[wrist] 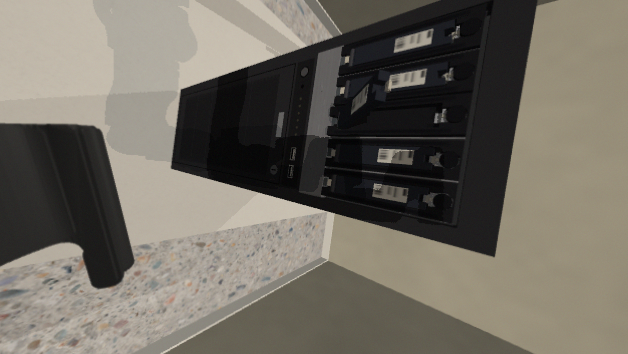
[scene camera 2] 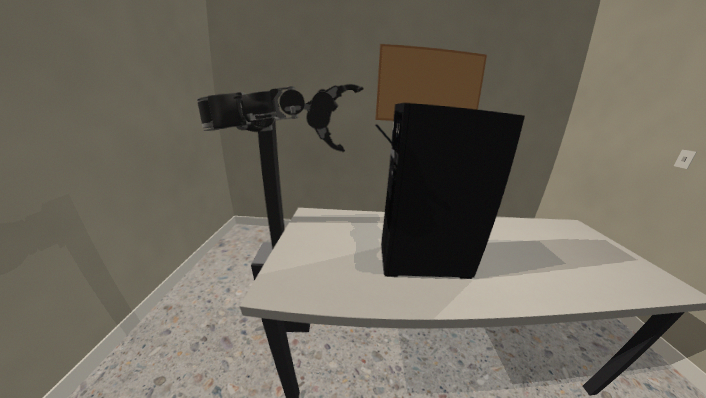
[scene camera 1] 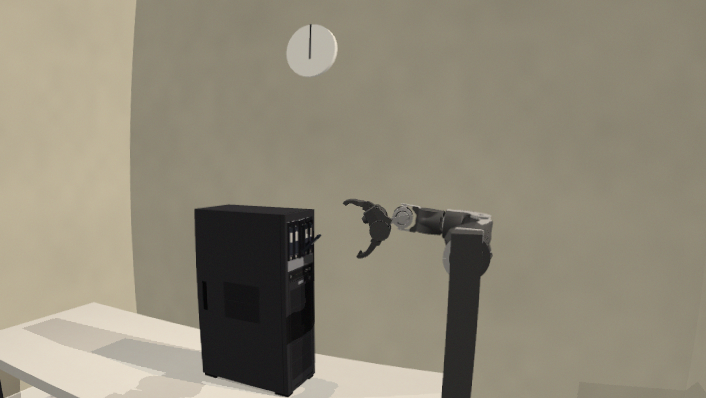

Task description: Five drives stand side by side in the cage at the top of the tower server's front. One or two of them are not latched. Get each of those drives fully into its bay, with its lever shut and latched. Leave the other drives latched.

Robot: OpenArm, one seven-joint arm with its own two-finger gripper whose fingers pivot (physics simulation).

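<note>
The black tower server (scene camera 1: 245, 270) (scene camera 2: 450, 200) (wrist: 510, 100) stands upright. In the wrist view its five drives lie in rows. The middle drive (wrist: 400, 120) has its lever (scene camera 1: 316, 240) (scene camera 2: 384, 135) (wrist: 361, 100) swung out from the front; how deep that drive sits I cannot tell. The two drives above, the first (wrist: 375, 50) and the second (wrist: 407, 79), and the two below, the fourth (wrist: 395, 156) and the fifth (wrist: 391, 192), show levers lying flat along their fronts. My gripper (scene camera 1: 352, 229) (scene camera 2: 352, 119) is wide open and empty, in front of the cage, apart from the lever. One finger shows at left in the wrist view.
The server stands on a white table (scene camera 1: 75, 312) (scene camera 2: 320, 290). The arm's dark post (scene camera 1: 462, 320) (scene camera 2: 271, 185) rises beside the table, facing the server's front. A round clock (scene camera 1: 300, 50) and a brown board (scene camera 2: 430, 77) hang on the walls.
</note>
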